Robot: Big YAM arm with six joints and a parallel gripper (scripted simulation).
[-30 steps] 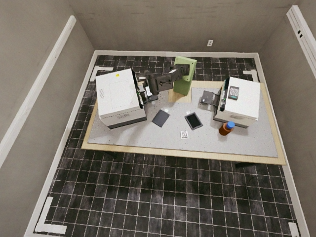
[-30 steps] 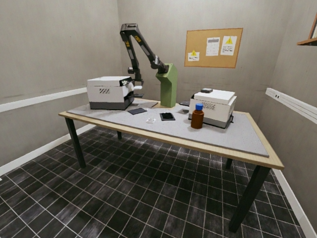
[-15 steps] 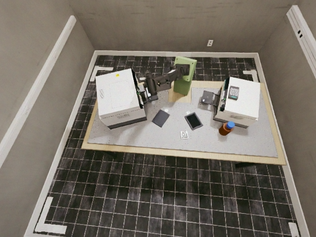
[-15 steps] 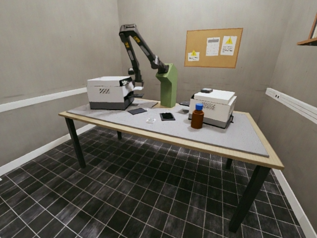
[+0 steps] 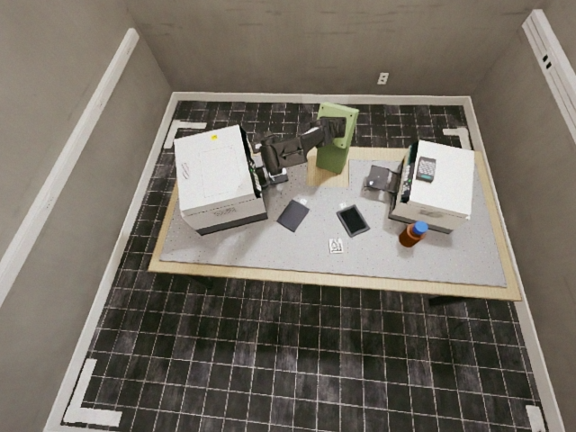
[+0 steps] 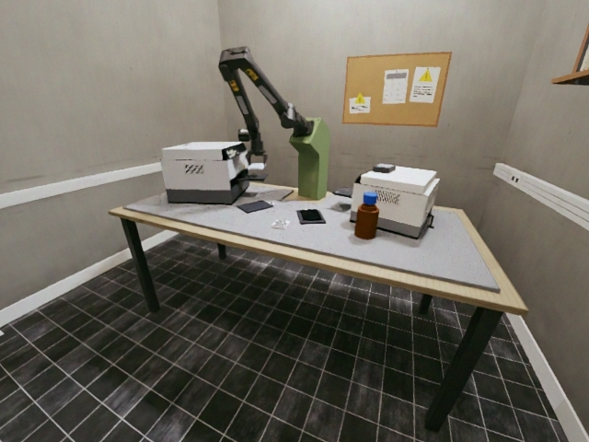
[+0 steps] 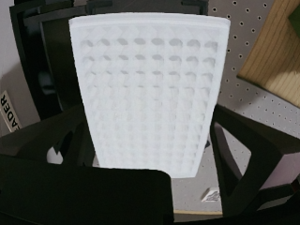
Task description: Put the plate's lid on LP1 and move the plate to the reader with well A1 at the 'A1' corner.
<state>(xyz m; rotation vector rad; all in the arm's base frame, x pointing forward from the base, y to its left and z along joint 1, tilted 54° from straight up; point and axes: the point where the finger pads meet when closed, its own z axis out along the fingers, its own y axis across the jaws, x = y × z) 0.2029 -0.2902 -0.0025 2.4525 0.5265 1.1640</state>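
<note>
My gripper is now right at the white well plate. Also, from my hand: brown capped bottle 69 cm to the left, 33 cm ahead, 7 cm below; dark flat lid 42 cm to the left, 23 cm ahead, 17 cm below.
</note>
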